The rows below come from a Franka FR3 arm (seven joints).
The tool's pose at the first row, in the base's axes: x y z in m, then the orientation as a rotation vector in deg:
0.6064 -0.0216 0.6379 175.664 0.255 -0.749
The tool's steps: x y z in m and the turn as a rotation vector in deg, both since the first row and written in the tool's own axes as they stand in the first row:
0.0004 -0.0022 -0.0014 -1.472 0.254 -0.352
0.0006 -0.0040 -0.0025 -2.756 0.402 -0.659
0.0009 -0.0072 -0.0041 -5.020 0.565 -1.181
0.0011 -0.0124 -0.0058 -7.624 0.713 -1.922
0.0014 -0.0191 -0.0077 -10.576 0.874 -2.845
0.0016 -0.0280 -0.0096 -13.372 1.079 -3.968
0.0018 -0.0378 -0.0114 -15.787 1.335 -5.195
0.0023 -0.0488 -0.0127 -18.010 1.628 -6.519
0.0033 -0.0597 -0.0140 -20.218 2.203 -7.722
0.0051 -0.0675 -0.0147 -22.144 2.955 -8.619
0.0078 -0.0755 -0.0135 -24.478 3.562 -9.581
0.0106 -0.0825 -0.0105 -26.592 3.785 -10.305
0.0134 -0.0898 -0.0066 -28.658 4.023 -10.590
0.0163 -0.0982 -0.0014 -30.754 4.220 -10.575
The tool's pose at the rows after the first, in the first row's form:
0.6068 -0.0193 0.6391 174.193 0.813 -0.374
0.6070 -0.0174 0.6401 172.908 1.287 -0.162
0.6073 -0.0141 0.6414 170.639 2.075 0.059
0.6075 -0.0088 0.6427 168.022 3.162 0.241
0.6078 -0.0020 0.6441 165.045 4.478 0.427
0.6080 0.0070 0.6453 162.204 6.046 0.660
0.6082 0.0170 0.6464 159.724 7.731 0.954
0.6086 0.0280 0.6469 157.412 9.518 1.288
0.6096 0.0390 0.6473 155.102 11.112 2.010
0.6114 0.0468 0.6474 153.081 12.277 2.977
0.6141 0.0547 0.6456 150.639 13.474 3.718
0.6168 0.0615 0.6420 148.446 14.321 3.946
0.6196 0.0685 0.6376 146.347 14.573 4.212
0.6224 0.0765 0.6317 144.253 14.424 4.433

